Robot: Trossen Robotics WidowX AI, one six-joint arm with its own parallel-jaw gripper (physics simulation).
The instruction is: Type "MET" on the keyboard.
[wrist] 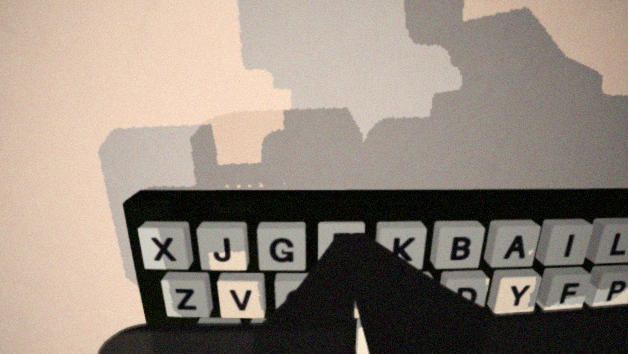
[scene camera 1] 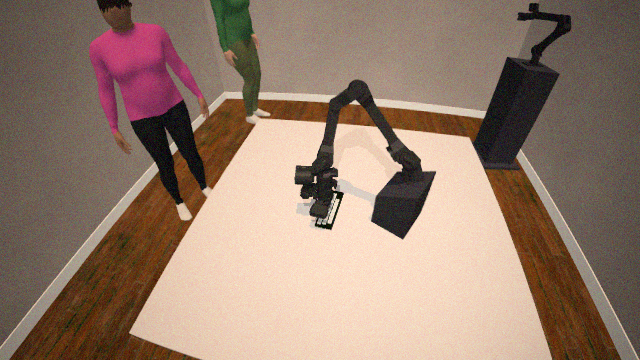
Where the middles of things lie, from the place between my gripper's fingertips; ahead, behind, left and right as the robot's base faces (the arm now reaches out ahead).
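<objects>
Black keyboard (wrist: pixel 483 205): 20 mm behind my hand, 20 mm to the right.
</objects>
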